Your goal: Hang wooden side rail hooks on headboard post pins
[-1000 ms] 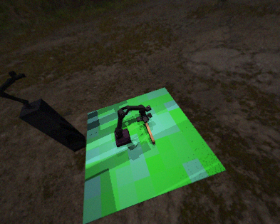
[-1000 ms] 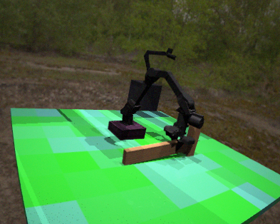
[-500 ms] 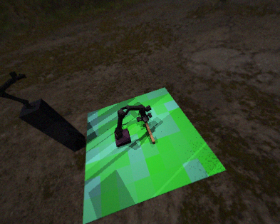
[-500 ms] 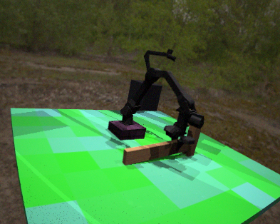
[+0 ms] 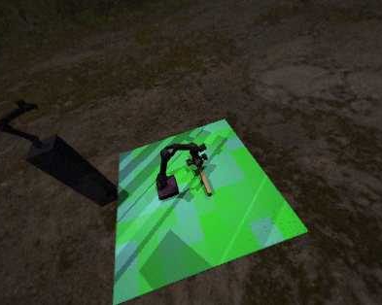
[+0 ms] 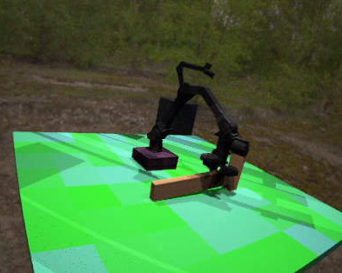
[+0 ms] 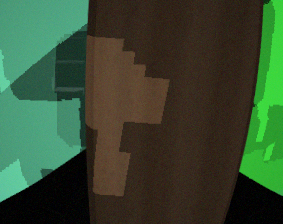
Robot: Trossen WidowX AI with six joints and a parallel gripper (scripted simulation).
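My gripper tip is 120 mm to the right of the wooden headboard post, 40 mm below it and 20 mm short of it.
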